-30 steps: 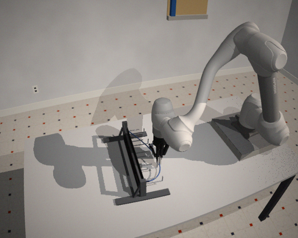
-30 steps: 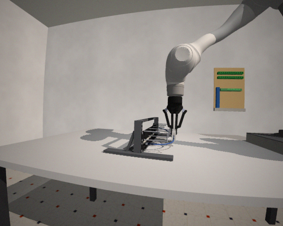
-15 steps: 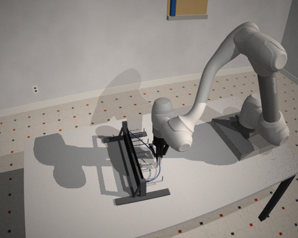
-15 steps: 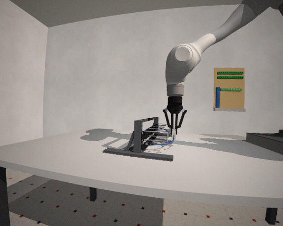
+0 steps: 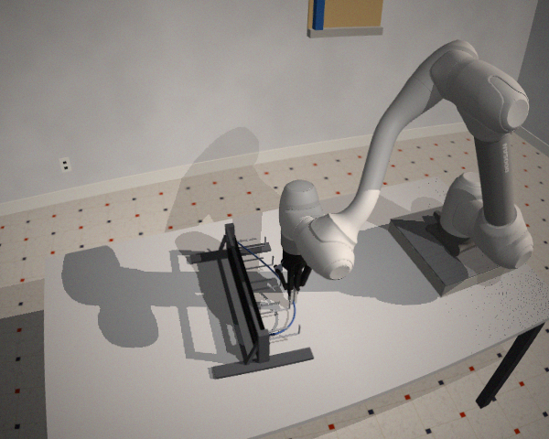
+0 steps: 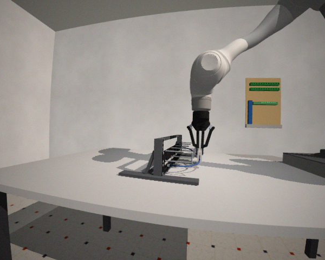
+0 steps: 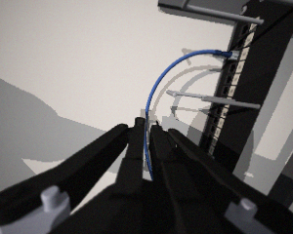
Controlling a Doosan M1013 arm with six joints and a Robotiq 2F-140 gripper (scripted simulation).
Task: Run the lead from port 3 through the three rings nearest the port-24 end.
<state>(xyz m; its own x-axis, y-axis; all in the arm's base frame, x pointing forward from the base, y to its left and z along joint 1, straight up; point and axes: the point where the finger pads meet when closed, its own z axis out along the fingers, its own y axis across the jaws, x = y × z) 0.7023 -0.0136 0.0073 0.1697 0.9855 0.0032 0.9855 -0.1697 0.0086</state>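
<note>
Right now the dark rack is 130 mm ahead of my hand and 80 mm to the right of it.
</note>
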